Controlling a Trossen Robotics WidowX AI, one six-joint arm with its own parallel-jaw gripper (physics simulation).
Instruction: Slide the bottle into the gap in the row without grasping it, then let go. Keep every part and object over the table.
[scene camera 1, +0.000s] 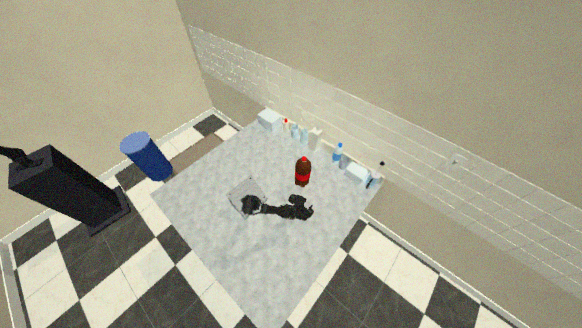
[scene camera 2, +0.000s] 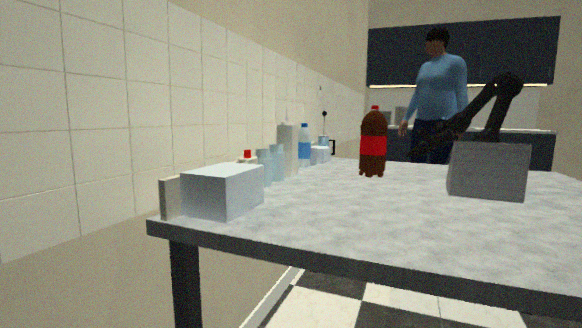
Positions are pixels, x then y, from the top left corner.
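There is a white box (scene camera 2: 222, 192) in the scene, and it stands 700 mm from the lens.
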